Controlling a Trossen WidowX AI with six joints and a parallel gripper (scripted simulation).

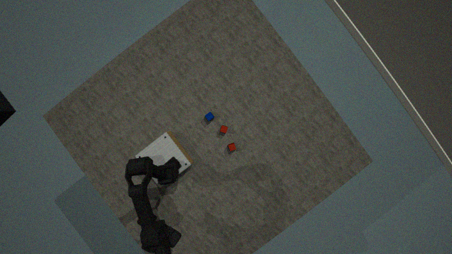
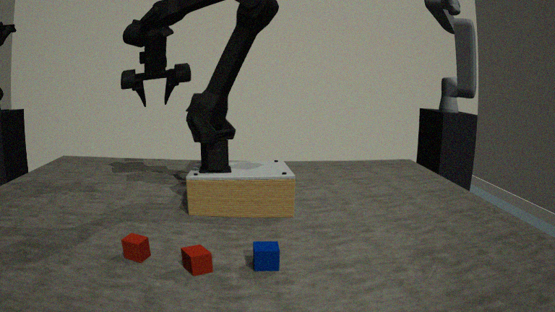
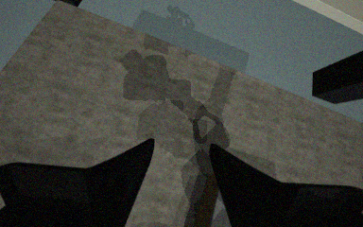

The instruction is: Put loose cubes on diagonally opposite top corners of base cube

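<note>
My gripper tip is 480 mm short of the blue cube, 230 mm to the right of it and 180 mm above it.
</note>
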